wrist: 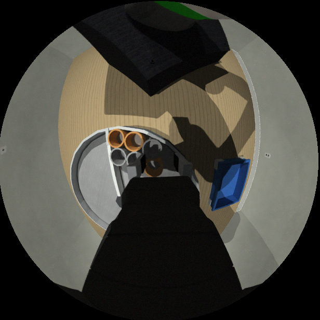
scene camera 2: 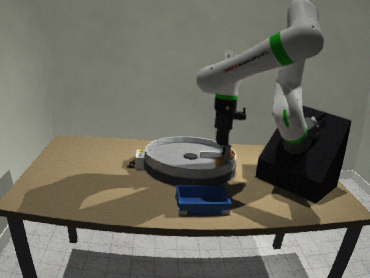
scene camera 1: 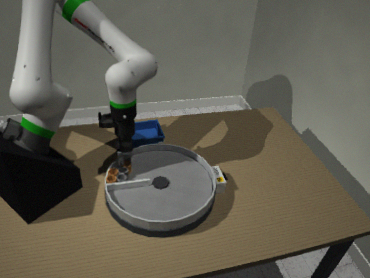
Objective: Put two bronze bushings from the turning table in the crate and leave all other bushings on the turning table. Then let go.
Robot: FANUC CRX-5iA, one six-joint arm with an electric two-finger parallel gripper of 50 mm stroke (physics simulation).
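Places are measured from the arm's base along level axes (x back, y right, z up), in centimetres.
Where they show: gripper, between the fingertips: point(scene camera 2: 225, 156) point(scene camera 1: 120, 159); arm's base, origin of its link: point(scene camera 2: 297, 140) point(scene camera 1: 28, 145).
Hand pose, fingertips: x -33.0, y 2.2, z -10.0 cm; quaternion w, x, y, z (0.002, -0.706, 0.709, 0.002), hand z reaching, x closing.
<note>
Things, the pixels of their centre, and the offset from my fingertips. "pt": a spot on its surface instead.
- blue crate, middle of its body: point(scene camera 2: 202, 199) point(scene camera 1: 141, 134) dy -25.8, dx -12.3, dz -7.8 cm
- light divider bar, a spot on its surface: point(scene camera 1: 129, 184) point(scene camera 2: 216, 153) pt dy +11.2, dx -2.1, dz -2.9 cm
- dark hub, middle of its body: point(scene camera 1: 160, 182) point(scene camera 2: 190, 156) dy +10.8, dx -14.1, dz -4.6 cm
- white box with a yellow label, a spot on its surface: point(scene camera 1: 219, 179) pt dy +13.8, dx -37.2, dz -4.4 cm
The turning table point(scene camera 1: 160, 223) point(scene camera 2: 190, 173) point(wrist: 74, 172) is a round grey tray with a raised rim. Several bushings stand grouped beside its divider bar. In the wrist view, two bronze bushings point(wrist: 116, 137) point(wrist: 134, 141) stand at the rim, with grey bushings point(wrist: 118, 157) point(wrist: 152, 146) near them. Another bronze bushing point(wrist: 153, 167) lies below and between the fingers. My gripper point(scene camera 1: 125, 159) point(scene camera 2: 226, 151) point(wrist: 159, 159) is open, pointing down low over this group, and holds nothing. The blue crate point(scene camera 1: 148, 132) point(scene camera 2: 203, 205) point(wrist: 230, 184) stands beside the turning table; no bushing shows in its visible interior.
The light divider bar point(scene camera 1: 129, 184) point(scene camera 2: 212, 154) point(wrist: 114, 172) runs from the rim towards the dark hub point(scene camera 1: 160, 182) point(scene camera 2: 190, 156). A white box with a yellow label point(scene camera 1: 219, 179) point(scene camera 2: 140, 160) is at the outer rim. The black robot base point(scene camera 1: 40, 187) point(scene camera 2: 305, 160) stands beside the turning table.
</note>
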